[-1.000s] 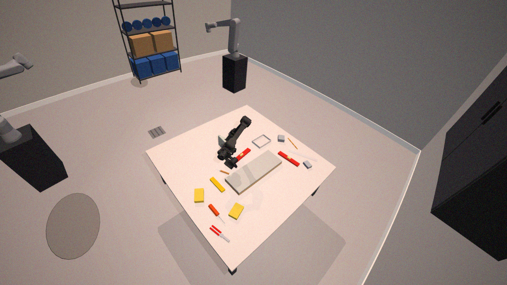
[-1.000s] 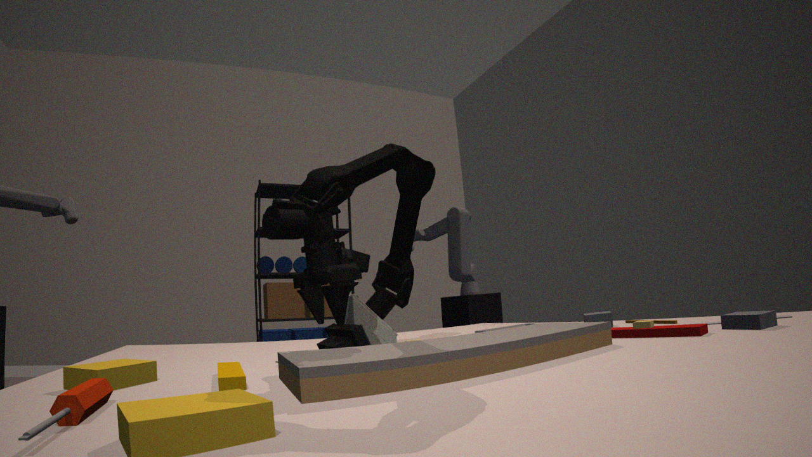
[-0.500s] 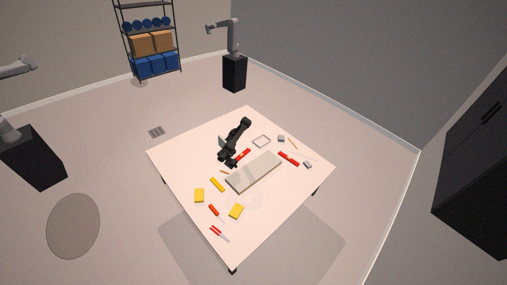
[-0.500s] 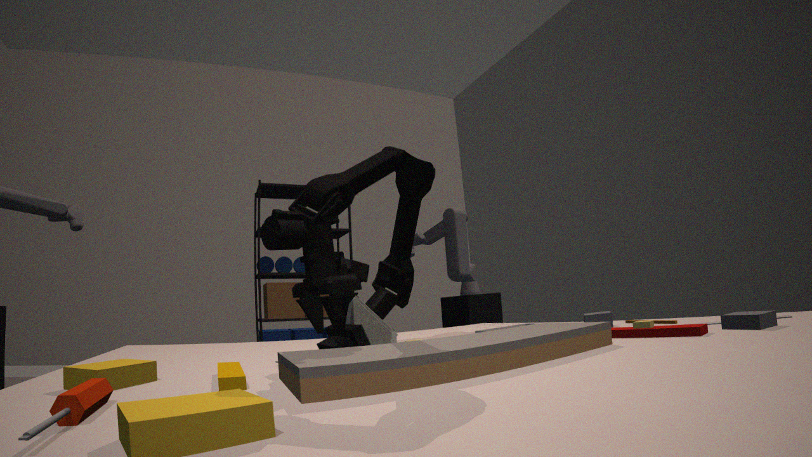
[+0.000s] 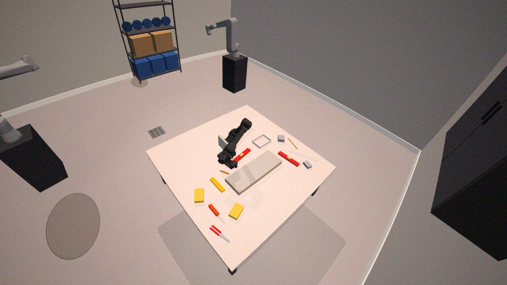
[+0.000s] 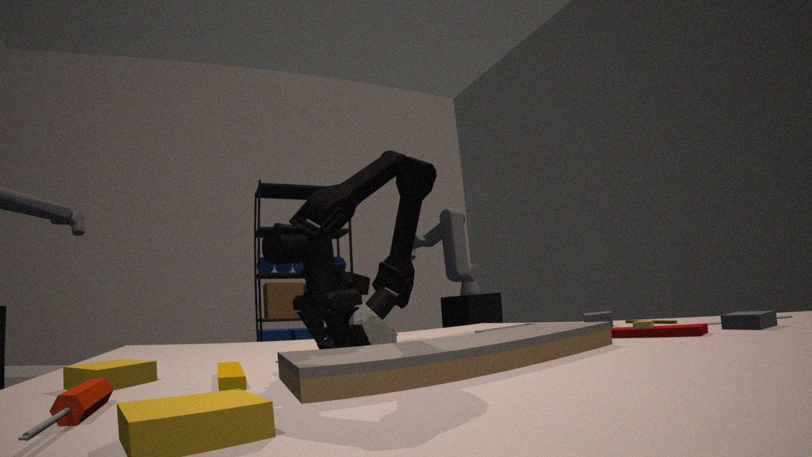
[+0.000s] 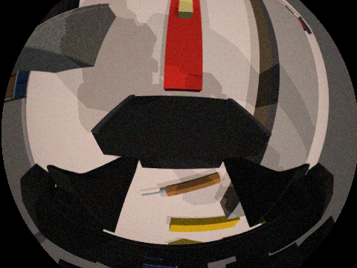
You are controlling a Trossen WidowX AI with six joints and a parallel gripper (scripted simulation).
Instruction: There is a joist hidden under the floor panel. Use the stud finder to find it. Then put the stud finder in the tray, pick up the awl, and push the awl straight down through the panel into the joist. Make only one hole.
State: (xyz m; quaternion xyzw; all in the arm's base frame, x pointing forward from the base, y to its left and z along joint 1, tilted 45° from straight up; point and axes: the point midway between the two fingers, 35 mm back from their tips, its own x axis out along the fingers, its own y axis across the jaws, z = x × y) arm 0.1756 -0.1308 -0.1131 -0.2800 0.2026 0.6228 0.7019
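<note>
Now: the awl 70 mm to the right of my gripper tip, 20 mm below it and 10 mm behind it. Also, from my gripper tip: grey tray (470 mm to the left, 20 mm below); then stud finder (10 mm to the left, 10 mm below, 10 mm ahead); then pencil (690 mm to the left, 240 mm ahead, 30 mm below).
</note>
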